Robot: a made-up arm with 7 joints.
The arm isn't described. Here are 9 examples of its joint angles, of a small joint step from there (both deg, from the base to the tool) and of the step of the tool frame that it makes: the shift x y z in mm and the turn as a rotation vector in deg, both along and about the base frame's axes.
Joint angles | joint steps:
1: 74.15 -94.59 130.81 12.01 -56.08 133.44 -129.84 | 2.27 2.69 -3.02 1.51 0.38 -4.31 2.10
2: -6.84 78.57 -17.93 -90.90 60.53 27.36 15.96 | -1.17 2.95 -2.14 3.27 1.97 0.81 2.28
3: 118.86 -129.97 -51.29 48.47 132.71 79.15 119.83 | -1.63 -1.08 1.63 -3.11 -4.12 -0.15 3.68
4: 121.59 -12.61 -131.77 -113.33 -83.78 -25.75 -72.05 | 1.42 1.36 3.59 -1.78 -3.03 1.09 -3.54
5: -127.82 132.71 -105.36 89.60 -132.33 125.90 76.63 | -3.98 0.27 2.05 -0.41 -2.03 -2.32 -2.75
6: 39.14 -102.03 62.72 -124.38 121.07 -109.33 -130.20 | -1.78 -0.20 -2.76 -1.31 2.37 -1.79 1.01
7: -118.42 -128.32 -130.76 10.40 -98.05 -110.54 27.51 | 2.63 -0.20 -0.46 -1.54 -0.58 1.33 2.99
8: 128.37 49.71 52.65 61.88 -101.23 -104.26 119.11 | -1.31 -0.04 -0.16 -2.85 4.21 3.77 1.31
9: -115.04 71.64 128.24 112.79 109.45 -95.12 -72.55 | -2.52 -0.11 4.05 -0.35 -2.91 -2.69 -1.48
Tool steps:
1: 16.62 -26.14 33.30 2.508 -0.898 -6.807
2: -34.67 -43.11 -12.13 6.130 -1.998 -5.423
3: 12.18 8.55 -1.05 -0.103 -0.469 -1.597
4: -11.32 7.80 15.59 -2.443 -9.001 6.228
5: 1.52 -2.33 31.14 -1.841 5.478 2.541
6: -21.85 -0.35 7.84 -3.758 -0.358 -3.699
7: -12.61 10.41 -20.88 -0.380 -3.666 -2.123
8: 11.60 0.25 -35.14 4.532 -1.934 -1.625
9: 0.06 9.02 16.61 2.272 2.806 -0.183
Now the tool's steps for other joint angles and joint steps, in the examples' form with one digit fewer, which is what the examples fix.
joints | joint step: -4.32 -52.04 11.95 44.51 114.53 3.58 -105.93 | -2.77 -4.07 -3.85 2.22 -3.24 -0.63 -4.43
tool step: -9.5 14.2 -11.0 -5.38 10.56 -0.78
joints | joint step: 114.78 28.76 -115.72 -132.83 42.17 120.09 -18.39 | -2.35 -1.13 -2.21 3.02 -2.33 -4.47 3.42
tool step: 44.5 -5.8 -10.9 0.69 2.33 6.57
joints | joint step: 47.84 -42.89 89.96 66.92 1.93 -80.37 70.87 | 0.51 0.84 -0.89 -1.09 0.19 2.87 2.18
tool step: 2.5 -11.5 11.7 -2.33 -1.14 -1.28
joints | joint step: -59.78 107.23 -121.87 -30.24 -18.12 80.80 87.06 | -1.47 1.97 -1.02 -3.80 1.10 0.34 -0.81
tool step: -17.3 -8.0 4.3 1.09 -1.21 -0.90
